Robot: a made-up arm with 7 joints.
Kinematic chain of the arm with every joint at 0, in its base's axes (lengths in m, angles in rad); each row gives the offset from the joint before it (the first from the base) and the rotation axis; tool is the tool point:
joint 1: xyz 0 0 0.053 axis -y
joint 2: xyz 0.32 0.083 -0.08 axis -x
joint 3: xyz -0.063 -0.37 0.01 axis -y
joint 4: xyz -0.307 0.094 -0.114 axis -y
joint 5: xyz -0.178 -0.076 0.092 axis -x
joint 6: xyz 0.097 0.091 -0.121 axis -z
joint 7: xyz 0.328 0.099 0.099 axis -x
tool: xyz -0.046 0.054 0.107
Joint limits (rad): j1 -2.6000..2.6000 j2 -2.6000..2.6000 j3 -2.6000..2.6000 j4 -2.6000..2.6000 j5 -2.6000..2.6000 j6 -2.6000..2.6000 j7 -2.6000..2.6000
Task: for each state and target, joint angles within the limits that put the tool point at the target. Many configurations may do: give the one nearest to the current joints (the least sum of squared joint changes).
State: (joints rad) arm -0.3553 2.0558 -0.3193 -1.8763 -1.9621 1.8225 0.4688
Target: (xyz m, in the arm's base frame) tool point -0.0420 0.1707 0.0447
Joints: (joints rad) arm -0.0562 2.2369 -0.2072 -2.0109 -2.6000 2.1902 1.1754
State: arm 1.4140 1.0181 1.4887 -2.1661 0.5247 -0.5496 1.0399
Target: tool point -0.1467 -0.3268 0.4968
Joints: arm 2.0443 1.5855 1.6919 -2.1119 0.4673 -0.3719 1.0009
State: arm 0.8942 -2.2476 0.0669 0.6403 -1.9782 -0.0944 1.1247
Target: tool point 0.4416 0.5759 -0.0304
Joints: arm 1.4404 -2.6000 0.5511 0.3932 -2.5849 0.0128 0.8656
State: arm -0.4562 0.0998 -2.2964 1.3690 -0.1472 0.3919 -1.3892
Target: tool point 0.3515 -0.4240 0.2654
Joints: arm -0.1435 -0.1184 -1.6751 1.4348 -0.2317 0.7512 -1.5351
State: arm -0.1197 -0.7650 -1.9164 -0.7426 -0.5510 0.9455 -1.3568
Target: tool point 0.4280 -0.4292 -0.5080
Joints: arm -0.2933 -1.0804 -2.4245 -0.4211 -0.4841 1.8247 -1.4228
